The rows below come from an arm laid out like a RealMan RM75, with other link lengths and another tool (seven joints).
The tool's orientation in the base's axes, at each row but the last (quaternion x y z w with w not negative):
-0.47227, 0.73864, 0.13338, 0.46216
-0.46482, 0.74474, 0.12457, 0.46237
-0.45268, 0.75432, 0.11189, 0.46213
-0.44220, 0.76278, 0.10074, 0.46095
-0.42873, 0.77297, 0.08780, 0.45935
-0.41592, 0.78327, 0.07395, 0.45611
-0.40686, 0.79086, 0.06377, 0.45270
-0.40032, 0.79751, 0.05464, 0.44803
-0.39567, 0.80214, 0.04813, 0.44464
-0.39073, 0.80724, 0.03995, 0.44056
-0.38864, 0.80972, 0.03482, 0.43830
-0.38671, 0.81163, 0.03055, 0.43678
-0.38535, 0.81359, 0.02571, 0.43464
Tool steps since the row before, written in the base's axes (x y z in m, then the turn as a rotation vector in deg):
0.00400, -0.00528, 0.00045, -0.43, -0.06, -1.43
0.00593, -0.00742, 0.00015, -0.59, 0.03, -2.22
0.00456, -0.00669, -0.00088, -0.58, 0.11, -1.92
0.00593, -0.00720, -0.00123, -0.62, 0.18, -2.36
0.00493, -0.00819, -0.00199, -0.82, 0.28, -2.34
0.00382, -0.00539, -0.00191, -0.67, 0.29, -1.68
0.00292, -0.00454, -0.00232, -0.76, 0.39, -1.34
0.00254, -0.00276, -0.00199, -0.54, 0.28, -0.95
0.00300, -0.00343, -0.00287, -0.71, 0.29, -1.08
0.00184, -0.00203, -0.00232, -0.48, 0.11, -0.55
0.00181, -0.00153, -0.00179, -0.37, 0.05, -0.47
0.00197, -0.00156, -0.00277, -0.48, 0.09, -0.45
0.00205, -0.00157, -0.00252, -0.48, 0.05, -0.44
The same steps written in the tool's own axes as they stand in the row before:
0.00216, -0.00613, -0.00136, 1.25, 0.66, 0.49
0.00333, -0.00881, -0.00125, 1.85, 1.03, 0.88
0.00384, -0.00715, -0.00073, 1.56, 1.00, 0.77
0.00407, -0.00848, 0.00028, 1.88, 1.18, 1.03
0.00529, -0.00820, -0.00009, 1.85, 1.39, 0.94
0.00372, -0.00571, 0.00092, 1.29, 1.11, 0.67
0.00368, -0.00443, 0.00116, 1.00, 1.15, 0.46
0.00243, -0.00306, 0.00165, 0.71, 0.82, 0.33
0.00331, -0.00358, 0.00228, 0.85, 0.98, 0.29
0.00237, -0.00198, 0.00183, 0.49, 0.55, 0.05
0.00167, -0.00175, 0.00173, 0.43, 0.41, 0.06
0.00234, -0.00158, 0.00245, 0.43, 0.51, -0.02
0.00211, -0.00169, 0.00238, 0.45, 0.48, -0.04

